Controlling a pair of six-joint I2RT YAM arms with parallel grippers.
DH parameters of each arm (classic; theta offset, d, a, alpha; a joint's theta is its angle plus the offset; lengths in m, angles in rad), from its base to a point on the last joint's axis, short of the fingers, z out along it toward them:
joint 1: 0 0.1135 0.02 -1.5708
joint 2: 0 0 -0.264 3.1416
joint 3: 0.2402 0 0.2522 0
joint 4: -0.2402 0 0.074 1.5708
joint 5: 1.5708 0 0 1.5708
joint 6: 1.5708 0.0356 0 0
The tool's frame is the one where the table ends.
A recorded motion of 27 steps. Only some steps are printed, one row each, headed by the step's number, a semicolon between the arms.
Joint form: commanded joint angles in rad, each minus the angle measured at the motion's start. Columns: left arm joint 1, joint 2, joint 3, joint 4, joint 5, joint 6; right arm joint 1, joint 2, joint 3, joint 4, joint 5, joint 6.
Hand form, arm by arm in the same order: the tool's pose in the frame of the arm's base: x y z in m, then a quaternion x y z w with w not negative. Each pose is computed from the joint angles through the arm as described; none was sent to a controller.
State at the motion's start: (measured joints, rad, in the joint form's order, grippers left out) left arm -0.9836 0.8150 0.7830 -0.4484 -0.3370 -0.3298; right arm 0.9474 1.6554 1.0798 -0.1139 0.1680 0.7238
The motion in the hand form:
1: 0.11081 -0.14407 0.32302 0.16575 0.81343 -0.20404 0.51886; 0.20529 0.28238 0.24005 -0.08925 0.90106 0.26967 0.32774
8: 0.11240 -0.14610 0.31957 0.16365 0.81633 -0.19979 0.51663; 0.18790 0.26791 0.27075 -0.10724 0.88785 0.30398 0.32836
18: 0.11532 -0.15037 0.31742 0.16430 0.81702 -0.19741 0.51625; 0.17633 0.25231 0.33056 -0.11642 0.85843 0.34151 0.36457
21: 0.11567 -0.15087 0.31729 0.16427 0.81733 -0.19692 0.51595; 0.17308 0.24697 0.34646 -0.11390 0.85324 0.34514 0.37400
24: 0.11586 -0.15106 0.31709 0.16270 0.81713 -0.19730 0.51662; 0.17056 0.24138 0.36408 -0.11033 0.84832 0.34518 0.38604
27: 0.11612 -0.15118 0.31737 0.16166 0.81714 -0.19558 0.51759; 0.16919 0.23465 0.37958 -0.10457 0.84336 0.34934 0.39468
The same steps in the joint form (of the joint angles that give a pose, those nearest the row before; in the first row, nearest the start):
1: -0.0042 -0.0006 0.0360 0.0243 -0.0429 -0.0078; 0.0079 -0.0755 -0.0087 -0.0784 -0.0391 -0.0259
8: -0.0043 0.0101 0.0289 0.0314 -0.0495 -0.0127; 0.0205 -0.1961 -0.0170 -0.1350 -0.0873 -0.0365
18: -0.0042 0.0313 0.0275 0.0503 -0.0519 -0.0109; 0.0216 -0.3087 0.0848 -0.2301 -0.0976 -0.0650
21: -0.0042 0.0342 0.0283 0.0511 -0.0523 -0.0111; 0.0215 -0.3321 0.1223 -0.2696 -0.0884 -0.0673
24: -0.0043 0.0348 0.0270 0.0547 -0.0541 -0.0132; 0.0198 -0.3495 0.1724 -0.3169 -0.0721 -0.0732
27: -0.0042 0.0363 0.0285 0.0546 -0.0585 -0.0127; 0.0108 -0.3659 0.2151 -0.3544 -0.0692 -0.0734

